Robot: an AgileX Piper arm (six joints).
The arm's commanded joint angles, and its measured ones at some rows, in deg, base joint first. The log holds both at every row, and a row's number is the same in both.
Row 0, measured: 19.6, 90.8, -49.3, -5.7, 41.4, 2.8
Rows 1 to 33, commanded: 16.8, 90.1, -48.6, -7.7, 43.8, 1.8; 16.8, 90.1, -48.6, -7.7, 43.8, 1.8; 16.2, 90.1, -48.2, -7.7, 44.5, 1.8; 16.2, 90.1, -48.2, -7.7, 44.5, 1.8; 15.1, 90.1, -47.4, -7.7, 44.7, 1.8; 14.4, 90.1, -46.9, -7.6, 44.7, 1.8; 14.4, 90.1, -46.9, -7.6, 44.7, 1.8; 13.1, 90.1, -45.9, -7.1, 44.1, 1.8; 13.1, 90.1, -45.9, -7.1, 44.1, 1.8; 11.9, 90.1, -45.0, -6.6, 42.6, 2.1; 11.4, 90.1, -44.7, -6.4, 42.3, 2.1; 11.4, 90.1, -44.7, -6.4, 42.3, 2.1; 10.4, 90.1, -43.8, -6.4, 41.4, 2.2; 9.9, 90.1, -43.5, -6.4, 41.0, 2.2; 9.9, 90.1, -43.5, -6.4, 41.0, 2.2; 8.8, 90.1, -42.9, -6.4, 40.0, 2.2; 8.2, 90.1, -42.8, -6.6, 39.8, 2.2; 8.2, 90.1, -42.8, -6.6, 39.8, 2.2; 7.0, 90.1, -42.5, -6.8, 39.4, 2.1; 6.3, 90.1, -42.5, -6.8, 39.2, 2.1; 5.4, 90.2, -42.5, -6.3, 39.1, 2.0; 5.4, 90.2, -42.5, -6.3, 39.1, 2.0; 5.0, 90.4, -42.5, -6.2, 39.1, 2.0; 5.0, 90.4, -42.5, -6.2, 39.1, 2.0; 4.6, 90.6, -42.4, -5.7, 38.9, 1.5; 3.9, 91.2, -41.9, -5.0, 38.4, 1.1; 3.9, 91.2, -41.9, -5.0, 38.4, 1.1; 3.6, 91.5, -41.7, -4.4, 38.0, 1.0; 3.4, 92.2, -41.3, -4.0, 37.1, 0.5; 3.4, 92.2, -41.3, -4.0, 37.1, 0.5; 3.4, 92.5, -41.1, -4.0, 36.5, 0.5; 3.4, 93.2, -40.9, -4.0, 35.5, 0.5; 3.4, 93.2, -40.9, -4.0, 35.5, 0.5
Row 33, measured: 3.7, 92.2, -41.4, -4.2, 37.1, 1.5
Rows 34 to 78, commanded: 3.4, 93.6, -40.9, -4.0, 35.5, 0.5; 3.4, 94.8, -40.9, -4.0, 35.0, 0.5; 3.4, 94.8, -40.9, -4.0, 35.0, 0.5; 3.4, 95.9, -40.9, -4.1, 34.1, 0.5; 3.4, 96.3, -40.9, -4.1, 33.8, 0.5; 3.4, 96.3, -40.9, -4.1, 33.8, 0.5; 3.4, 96.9, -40.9, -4.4, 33.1, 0.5; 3.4, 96.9, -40.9, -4.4, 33.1, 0.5; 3.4, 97.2, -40.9, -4.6, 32.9, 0.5; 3.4, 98.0, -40.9, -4.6, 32.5, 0.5; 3.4, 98.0, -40.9, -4.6, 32.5, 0.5; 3.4, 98.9, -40.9, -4.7, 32.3, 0.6; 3.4, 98.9, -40.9, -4.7, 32.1, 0.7; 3.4, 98.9, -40.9, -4.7, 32.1, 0.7; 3.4, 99.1, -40.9, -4.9, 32.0, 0.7; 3.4, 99.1, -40.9, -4.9, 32.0, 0.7; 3.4, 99.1, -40.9, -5.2, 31.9, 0.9; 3.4, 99.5, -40.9, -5.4, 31.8, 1.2; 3.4, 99.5, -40.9, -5.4, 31.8, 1.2; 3.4, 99.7, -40.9, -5.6, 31.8, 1.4; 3.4, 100.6, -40.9, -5.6, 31.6, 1.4; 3.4, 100.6, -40.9, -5.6, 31.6, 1.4; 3.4, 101.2, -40.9, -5.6, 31.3, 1.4; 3.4, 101.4, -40.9, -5.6, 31.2, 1.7; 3.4, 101.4, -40.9, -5.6, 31.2, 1.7; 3.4, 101.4, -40.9, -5.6, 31.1, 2.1; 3.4, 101.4, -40.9, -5.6, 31.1, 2.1; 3.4, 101.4, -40.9, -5.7, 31.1, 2.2; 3.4, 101.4, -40.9, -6.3, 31.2, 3.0; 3.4, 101.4, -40.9, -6.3, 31.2, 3.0; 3.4, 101.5, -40.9, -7.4, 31.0, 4.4; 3.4, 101.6, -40.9, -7.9, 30.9, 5.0; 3.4, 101.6, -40.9, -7.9, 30.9, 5.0; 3.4, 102.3, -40.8, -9.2, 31.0, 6.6; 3.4, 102.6, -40.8, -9.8, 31.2, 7.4; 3.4, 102.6, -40.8, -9.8, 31.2, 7.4; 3.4, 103.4, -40.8, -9.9, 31.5, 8.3; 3.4, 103.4, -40.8, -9.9, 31.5, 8.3; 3.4, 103.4, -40.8, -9.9, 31.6, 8.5; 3.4, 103.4, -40.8, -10.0, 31.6, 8.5; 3.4, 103.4, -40.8, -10.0, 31.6, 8.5; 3.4, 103.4, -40.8, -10.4, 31.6, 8.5; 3.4, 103.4, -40.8, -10.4, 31.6, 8.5; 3.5, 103.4, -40.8, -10.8, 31.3, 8.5; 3.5, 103.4, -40.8, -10.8, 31.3, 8.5
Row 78, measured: 3.7, 102.4, -41.4, -10.4, 32.0, 8.4
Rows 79 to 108, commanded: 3.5, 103.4, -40.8, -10.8, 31.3, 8.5; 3.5, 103.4, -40.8, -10.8, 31.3, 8.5; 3.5, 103.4, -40.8, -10.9, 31.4, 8.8; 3.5, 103.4, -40.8, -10.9, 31.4, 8.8; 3.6, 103.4, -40.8, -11.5, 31.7, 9.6; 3.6, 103.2, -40.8, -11.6, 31.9, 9.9; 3.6, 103.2, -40.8, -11.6, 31.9, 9.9; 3.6, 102.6, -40.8, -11.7, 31.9, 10.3; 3.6, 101.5, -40.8, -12.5, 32.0, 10.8; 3.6, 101.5, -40.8, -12.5, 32.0, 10.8; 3.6, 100.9, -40.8, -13.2, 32.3, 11.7; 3.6, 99.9, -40.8, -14.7, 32.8, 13.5; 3.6, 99.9, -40.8, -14.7, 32.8, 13.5; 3.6, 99.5, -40.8, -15.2, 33.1, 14.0; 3.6, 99.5, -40.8, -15.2, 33.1, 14.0; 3.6, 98.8, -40.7, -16.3, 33.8, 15.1; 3.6, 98.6, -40.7, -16.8, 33.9, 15.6; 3.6, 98.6, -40.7, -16.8, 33.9, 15.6; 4.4, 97.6, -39.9, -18.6, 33.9, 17.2; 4.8, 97.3, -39.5, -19.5, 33.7, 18.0; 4.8, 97.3, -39.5, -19.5, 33.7, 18.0; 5.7, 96.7, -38.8, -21.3, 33.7, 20.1; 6.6, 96.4, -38.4, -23.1, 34.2, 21.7; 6.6, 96.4, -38.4, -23.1, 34.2, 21.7; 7.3, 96.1, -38.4, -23.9, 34.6, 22.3; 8.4, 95.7, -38.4, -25.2, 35.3, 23.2; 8.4, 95.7, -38.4, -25.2, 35.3, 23.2; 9.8, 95.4, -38.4, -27.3, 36.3, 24.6; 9.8, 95.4, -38.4, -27.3, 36.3, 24.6; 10.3, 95.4, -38.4, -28.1, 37.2, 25.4
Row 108, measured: 8.8, 96.5, -38.5, -24.0, 35.0, 23.0
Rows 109 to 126, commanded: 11.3, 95.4, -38.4, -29.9, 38.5, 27.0; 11.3, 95.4, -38.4, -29.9, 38.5, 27.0; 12.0, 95.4, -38.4, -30.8, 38.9, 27.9; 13.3, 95.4, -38.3, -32.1, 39.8, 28.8; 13.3, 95.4, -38.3, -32.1, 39.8, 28.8; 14.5, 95.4, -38.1, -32.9, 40.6, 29.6; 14.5, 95.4, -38.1, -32.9, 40.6, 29.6; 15.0, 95.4, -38.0, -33.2, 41.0, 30.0; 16.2, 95.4, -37.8, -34.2, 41.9, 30.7; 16.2, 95.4, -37.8, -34.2, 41.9, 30.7; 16.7, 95.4, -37.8, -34.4, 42.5, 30.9; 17.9, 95.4, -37.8, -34.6, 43.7, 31.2; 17.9, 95.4, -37.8, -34.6, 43.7, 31.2; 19.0, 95.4, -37.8, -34.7, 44.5, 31.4; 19.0, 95.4, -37.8, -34.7, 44.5, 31.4; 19.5, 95.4, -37.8, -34.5, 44.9, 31.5; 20.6, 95.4, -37.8, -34.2, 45.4, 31.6; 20.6, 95.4, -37.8, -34.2, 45.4, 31.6
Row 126, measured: 19.3, 96.0, -37.9, -31.8, 42.9, 30.6
